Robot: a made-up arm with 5 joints.
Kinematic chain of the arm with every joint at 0, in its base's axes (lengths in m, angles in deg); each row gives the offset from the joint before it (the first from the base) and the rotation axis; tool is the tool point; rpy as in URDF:
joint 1: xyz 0.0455 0 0.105 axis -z
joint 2: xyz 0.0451 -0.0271 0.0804 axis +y
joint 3: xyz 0.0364 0 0.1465 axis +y
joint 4: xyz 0.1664 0 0.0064 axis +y
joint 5: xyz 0.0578 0.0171 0 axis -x
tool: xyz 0 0 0 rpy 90 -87.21 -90
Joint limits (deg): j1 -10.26..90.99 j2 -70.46..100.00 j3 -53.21..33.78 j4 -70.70..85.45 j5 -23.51..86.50
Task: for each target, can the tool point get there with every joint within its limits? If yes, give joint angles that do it. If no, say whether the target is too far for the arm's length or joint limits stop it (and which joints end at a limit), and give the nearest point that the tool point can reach.
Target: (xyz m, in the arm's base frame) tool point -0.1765 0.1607 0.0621
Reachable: no: joint limits stop it (at a limit: joint 1, joint 2, joint 3) | nearest point 0.0352 -0.0166 0.0148 | short by 0.280 m
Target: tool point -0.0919 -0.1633 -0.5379
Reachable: no: too far | nearest point 0.0324 -0.1770 -0.1001 | short by 0.455 m
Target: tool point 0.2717 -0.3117 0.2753
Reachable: yes | joints 52.55 43.04 -32.62 -43.41 3.60
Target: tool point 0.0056 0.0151 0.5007
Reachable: yes | joints 34.34 -53.63 -46.35 61.05 -10.18
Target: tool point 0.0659 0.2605 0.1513
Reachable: no: joint limits stop it (at a limit: joint 1, joint 2, joint 3, joint 4) | nearest point 0.0396 0.2345 0.3893 | short by 0.241 m
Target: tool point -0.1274 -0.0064 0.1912
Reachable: no: joint limits stop it (at a limit: joint 2, joint 3, joint 4) | nearest point -0.1889 -0.0087 0.3893 | short by 0.207 m
